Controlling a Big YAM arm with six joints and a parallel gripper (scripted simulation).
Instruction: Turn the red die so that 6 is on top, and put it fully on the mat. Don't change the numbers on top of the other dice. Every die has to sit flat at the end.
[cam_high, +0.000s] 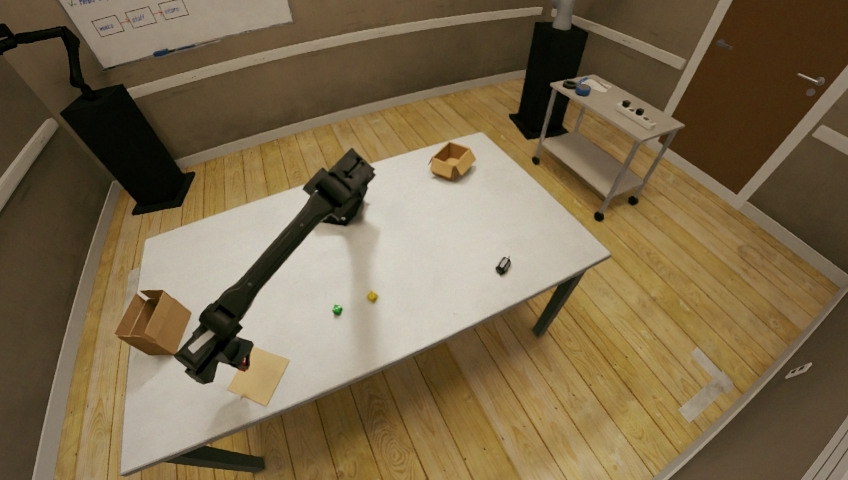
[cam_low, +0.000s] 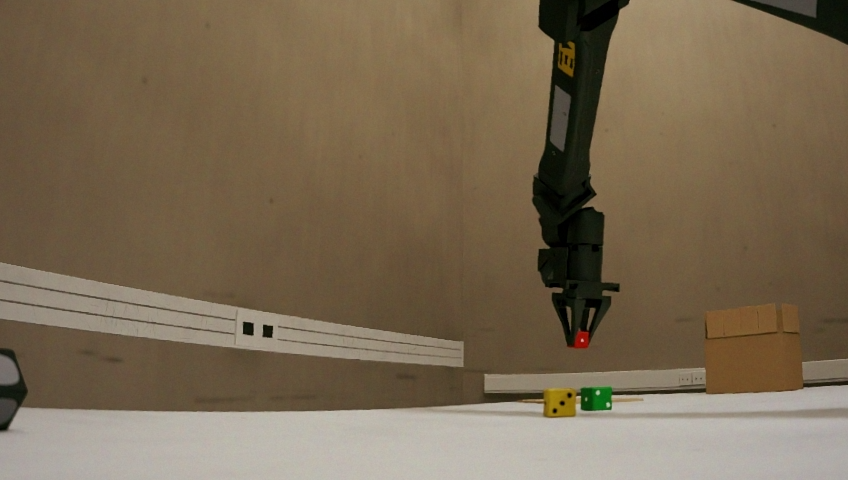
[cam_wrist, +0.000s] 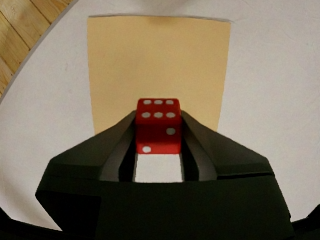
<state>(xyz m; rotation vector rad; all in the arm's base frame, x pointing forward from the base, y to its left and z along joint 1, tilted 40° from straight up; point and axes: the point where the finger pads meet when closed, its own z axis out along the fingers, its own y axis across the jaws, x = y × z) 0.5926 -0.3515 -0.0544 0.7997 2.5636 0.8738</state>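
My hand is 9 cm above the tan mat. Round my hand: red die: right at my hand; green die: 25 cm to the left, 17 cm behind, 8 cm below; cardboard box: 33 cm to the right, 19 cm behind, 3 cm below.
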